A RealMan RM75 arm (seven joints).
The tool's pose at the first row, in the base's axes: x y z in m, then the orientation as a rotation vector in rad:
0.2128, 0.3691, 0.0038, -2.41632, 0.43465, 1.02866
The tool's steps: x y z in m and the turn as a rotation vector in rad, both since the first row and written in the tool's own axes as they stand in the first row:
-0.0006, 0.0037, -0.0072, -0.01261, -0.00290, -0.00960
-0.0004, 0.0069, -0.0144, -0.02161, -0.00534, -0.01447
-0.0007, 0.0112, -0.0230, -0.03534, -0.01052, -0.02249
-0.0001, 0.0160, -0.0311, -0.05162, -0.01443, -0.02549
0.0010, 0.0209, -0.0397, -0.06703, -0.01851, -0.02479
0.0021, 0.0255, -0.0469, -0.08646, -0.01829, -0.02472
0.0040, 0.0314, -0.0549, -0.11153, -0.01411, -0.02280
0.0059, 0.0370, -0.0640, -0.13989, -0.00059, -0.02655
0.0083, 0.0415, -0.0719, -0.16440, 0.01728, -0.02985
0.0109, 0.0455, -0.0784, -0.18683, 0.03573, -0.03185
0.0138, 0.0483, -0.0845, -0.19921, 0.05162, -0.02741
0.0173, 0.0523, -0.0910, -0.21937, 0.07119, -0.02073
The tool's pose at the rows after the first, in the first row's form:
0.2149, 0.3622, 0.0075, -2.42542, 0.41638, 1.03365
0.2178, 0.3556, 0.0107, -2.43168, 0.40564, 1.03848
0.2207, 0.3474, 0.0149, -2.44022, 0.38792, 1.04728
0.2236, 0.3390, 0.0179, -2.45188, 0.37575, 1.05792
0.2272, 0.3301, 0.0208, -2.46275, 0.36847, 1.07002
0.2300, 0.3223, 0.0230, -2.47978, 0.36002, 1.07863
0.2333, 0.3129, 0.0247, -2.50430, 0.35265, 1.08595
0.2373, 0.3031, 0.0271, -2.53739, 0.33962, 1.08099
0.2415, 0.2948, 0.0288, -2.56989, 0.33025, 1.06897
0.2452, 0.2877, 0.0296, -2.60096, 0.32355, 1.05557
0.2495, 0.2818, 0.0303, -2.62200, 0.32900, 1.04354
0.2538, 0.2746, 0.0304, -2.65224, 0.33495, 1.03115

